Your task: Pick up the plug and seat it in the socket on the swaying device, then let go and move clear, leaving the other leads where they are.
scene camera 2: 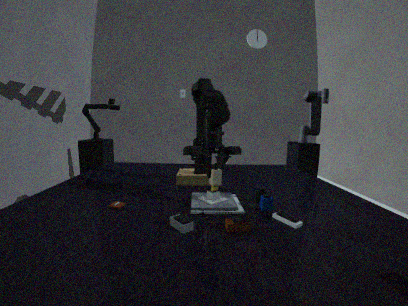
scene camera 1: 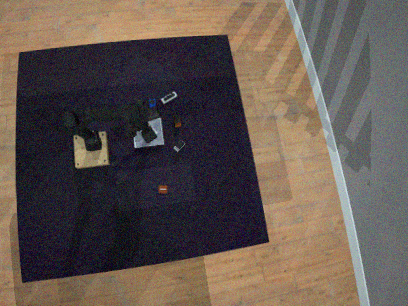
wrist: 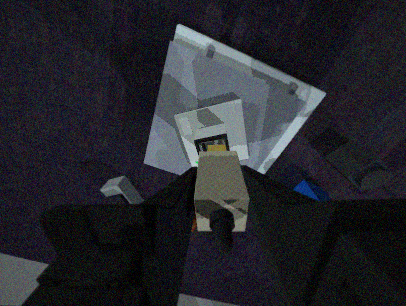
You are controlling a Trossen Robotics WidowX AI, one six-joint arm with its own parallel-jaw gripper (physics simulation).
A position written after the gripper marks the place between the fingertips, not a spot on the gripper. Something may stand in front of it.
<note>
The gripper (scene camera 2: 213, 177) grips a plug (wrist: 221, 198). Further things: a device plate (wrist: 201, 102).
The gripper also shows in the wrist view (wrist: 218, 171).
</note>
